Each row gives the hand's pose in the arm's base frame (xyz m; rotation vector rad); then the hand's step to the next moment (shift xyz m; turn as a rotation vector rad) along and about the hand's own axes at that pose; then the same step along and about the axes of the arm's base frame.
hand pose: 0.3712 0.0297 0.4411 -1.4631 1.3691 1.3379
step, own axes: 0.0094 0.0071 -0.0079 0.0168 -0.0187 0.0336
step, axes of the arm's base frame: -0.0062 -0.0110 -0.0064 0.0095 0.0316 -0.0259
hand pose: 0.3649 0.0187 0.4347 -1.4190 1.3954 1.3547
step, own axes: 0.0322 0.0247 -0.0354 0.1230 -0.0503 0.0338
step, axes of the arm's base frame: -0.0217 -0.0450 -0.0201 0.0256 0.0136 -0.1340
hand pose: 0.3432 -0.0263 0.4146 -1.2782 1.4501 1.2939
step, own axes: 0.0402 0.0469 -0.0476 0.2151 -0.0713 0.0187
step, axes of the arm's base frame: -0.0503 -0.0552 -0.0225 0.0309 -0.0165 -0.2247
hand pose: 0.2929 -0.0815 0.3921 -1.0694 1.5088 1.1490
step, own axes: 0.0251 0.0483 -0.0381 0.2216 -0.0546 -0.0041
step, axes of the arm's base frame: -0.0577 -0.0309 -0.0112 0.0098 -0.0364 -0.2251
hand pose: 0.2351 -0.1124 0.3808 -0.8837 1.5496 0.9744
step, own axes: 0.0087 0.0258 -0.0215 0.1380 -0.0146 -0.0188
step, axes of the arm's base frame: -0.0331 -0.0100 -0.0025 -0.0177 -0.0299 -0.1357
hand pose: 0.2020 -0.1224 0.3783 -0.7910 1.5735 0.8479
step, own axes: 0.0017 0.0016 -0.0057 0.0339 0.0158 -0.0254
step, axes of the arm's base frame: -0.0045 -0.0041 -0.0009 -0.0313 -0.0151 -0.0289
